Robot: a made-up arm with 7 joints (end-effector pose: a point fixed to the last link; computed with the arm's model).
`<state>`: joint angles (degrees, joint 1 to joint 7).
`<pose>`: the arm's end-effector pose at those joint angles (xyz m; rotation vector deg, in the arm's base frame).
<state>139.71 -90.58 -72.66 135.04 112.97 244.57 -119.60</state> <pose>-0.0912 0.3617 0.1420 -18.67 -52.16 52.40</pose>
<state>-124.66 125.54 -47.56 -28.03 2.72 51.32 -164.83</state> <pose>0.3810 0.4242 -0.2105 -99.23 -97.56 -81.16</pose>
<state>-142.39 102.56 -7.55 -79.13 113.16 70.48 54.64</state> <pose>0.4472 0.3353 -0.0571 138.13 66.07 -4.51</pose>
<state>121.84 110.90 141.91 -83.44 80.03 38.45 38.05</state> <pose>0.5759 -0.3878 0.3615 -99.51 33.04 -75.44</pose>
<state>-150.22 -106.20 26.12 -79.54 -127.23 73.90 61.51</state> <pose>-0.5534 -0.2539 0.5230 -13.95 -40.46 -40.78</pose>
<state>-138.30 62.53 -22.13 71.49 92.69 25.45 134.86</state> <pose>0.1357 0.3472 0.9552 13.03 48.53 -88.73</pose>
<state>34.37 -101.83 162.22 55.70 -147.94 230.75 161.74</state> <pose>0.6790 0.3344 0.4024 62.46 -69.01 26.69</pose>
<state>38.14 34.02 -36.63 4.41 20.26 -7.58 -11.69</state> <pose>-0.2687 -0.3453 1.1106 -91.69 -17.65 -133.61</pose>
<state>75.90 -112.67 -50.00 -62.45 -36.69 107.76 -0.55</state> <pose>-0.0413 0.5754 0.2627 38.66 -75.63 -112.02</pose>
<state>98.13 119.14 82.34 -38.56 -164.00 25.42 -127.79</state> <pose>0.3391 -0.5599 -0.1774 -105.65 -14.13 -130.12</pose>
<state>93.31 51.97 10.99 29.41 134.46 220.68 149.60</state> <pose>-0.0733 -0.4920 0.8845 -98.16 -85.14 -87.61</pose>
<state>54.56 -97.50 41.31 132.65 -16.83 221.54 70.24</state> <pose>0.1293 0.2971 0.1446 -77.35 44.27 5.73</pose>
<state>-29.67 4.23 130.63 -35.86 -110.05 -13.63 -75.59</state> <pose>-0.1011 -0.2938 1.1034 121.58 48.19 87.60</pose>
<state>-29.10 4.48 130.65 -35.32 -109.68 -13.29 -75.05</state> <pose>-0.1015 -0.2908 1.1065 120.67 48.63 88.47</pose>
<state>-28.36 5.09 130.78 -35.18 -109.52 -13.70 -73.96</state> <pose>-0.1038 -0.2875 1.1075 120.79 49.17 89.62</pose>
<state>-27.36 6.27 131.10 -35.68 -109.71 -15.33 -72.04</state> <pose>-0.1089 -0.2841 1.1053 122.62 49.97 91.09</pose>
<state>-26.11 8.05 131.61 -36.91 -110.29 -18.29 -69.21</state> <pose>-0.1169 -0.2809 1.0990 126.44 50.99 92.69</pose>
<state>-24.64 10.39 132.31 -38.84 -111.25 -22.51 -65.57</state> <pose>-0.1272 -0.2780 1.0883 132.25 52.33 93.99</pose>
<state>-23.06 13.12 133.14 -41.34 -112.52 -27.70 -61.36</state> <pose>-0.1385 -0.2758 1.0734 139.80 53.95 94.42</pose>
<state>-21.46 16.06 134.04 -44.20 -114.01 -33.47 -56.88</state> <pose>-0.1501 -0.2739 1.0551 -141.85 -53.30 -89.25</pose>
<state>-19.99 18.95 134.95 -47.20 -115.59 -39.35 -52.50</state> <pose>-0.1605 -0.2723 1.0348 -139.68 -51.16 -80.43</pose>
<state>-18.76 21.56 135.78 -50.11 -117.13 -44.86 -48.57</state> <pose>-0.1691 -0.2709 1.0144 -137.91 -49.35 -71.83</pose>
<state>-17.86 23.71 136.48 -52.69 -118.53 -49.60 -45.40</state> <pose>-0.1757 -0.2696 0.9959 -136.60 -47.96 -64.23</pose>
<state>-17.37 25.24 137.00 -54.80 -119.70 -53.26 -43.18</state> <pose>-0.1800 -0.2686 0.9808 -135.71 -46.84 -58.19</pose>
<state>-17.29 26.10 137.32 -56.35 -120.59 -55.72 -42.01</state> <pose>-0.1821 -0.2679 0.9701 -135.19 -45.99 -54.03</pose>
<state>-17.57 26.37 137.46 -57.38 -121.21 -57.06 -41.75</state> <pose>-0.1825 -0.2676 0.9635 -134.98 -45.29 -51.66</pose>
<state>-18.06 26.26 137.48 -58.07 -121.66 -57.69 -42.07</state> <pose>-0.1816 -0.2677 0.9595 -134.95 -44.70 -50.43</pose>
